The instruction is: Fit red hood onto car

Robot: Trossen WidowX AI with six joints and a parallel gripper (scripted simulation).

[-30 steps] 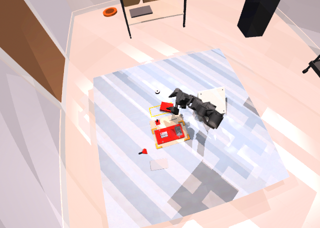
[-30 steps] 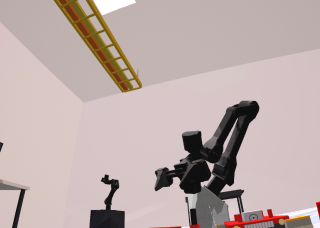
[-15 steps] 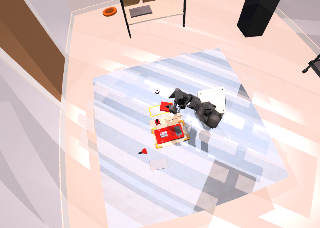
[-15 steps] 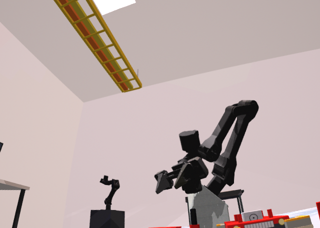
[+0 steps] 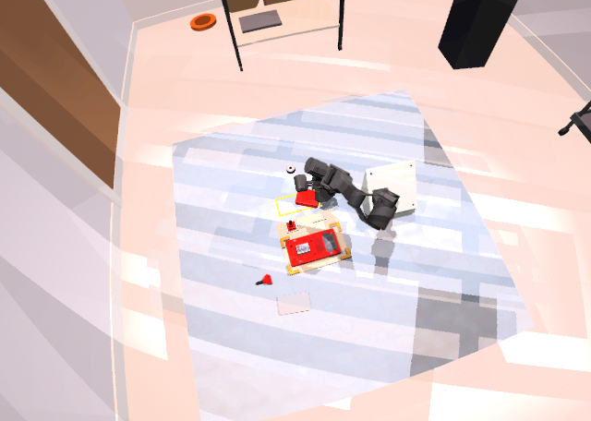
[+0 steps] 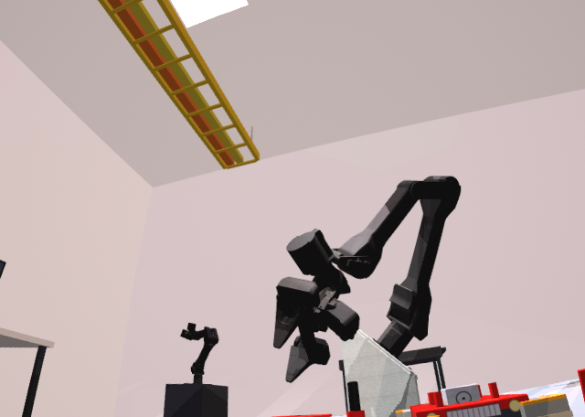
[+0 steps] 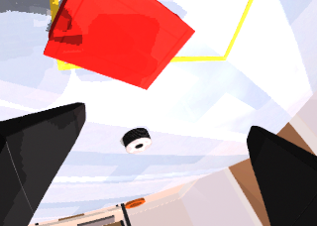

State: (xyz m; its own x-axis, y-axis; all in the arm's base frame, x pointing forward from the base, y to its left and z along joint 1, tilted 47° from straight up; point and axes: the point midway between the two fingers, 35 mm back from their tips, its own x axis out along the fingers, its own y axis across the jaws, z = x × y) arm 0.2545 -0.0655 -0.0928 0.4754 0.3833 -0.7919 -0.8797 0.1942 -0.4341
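Right now the red hood is 1 cm to the left of my gripper tip and 8 cm below it. From my gripper tip the other things lie so: grey engine block (6 cm ahead, 24 cm to the left, 7 cm below); jig (2 cm ahead, 21 cm to the left, 9 cm below).
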